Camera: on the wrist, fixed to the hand. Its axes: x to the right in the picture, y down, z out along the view.
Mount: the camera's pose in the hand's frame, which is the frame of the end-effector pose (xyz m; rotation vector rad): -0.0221 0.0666 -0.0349 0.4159 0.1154 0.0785
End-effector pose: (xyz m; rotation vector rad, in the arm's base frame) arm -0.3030 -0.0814 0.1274 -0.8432 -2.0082 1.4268
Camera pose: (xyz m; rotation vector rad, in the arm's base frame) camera -0.2508 -0.0598 0.0731 -0.8023 -1.5299 1.7170
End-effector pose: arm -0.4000 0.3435 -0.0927 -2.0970 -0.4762 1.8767
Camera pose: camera -0.3639 0.2741 -0.0971 -1.9468 0.0258 1.7030
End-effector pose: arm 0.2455 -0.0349 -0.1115 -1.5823 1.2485 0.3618
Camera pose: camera 0.1682 -0.0471 -0.1159 -1.2137 1.3745 0.0516
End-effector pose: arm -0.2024 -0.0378 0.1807 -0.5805 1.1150 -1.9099
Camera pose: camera -0.1870 -0.0199 0.1060 -0.1952 0.7619 -2.0474
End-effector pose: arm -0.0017 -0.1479 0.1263 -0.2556 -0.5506 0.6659
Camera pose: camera -0.0308 -0.1132 0.0624 0.0751 -0.2828 0.8195
